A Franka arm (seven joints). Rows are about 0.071 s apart.
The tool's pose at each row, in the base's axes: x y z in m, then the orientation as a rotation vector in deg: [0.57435, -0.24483, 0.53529, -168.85, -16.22, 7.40]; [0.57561, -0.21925, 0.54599, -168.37, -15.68, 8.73]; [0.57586, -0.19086, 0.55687, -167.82, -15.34, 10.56]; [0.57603, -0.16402, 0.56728, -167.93, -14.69, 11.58]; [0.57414, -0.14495, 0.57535, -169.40, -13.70, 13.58]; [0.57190, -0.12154, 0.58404, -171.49, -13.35, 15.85]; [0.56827, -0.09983, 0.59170, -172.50, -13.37, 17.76]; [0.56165, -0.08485, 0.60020, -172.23, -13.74, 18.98]
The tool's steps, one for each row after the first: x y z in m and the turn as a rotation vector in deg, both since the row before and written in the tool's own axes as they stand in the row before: [0.00551, -0.02646, -0.00632, 0.56, -0.83, 0.39]; [0.00478, -0.02948, -0.00570, 0.60, -1.18, 0.29]; [0.00419, -0.02798, -0.00530, -0.03, -0.64, 0.51]; [0.00072, -0.02036, -0.00416, -1.35, -1.32, 0.97]; [0.00059, -0.02465, -0.00454, -2.08, -1.53, 0.63]; [-0.00127, -0.02286, -0.00436, -1.08, -1.27, 0.22]; [-0.00561, -0.01668, -0.00555, 0.15, -0.82, -0.22]
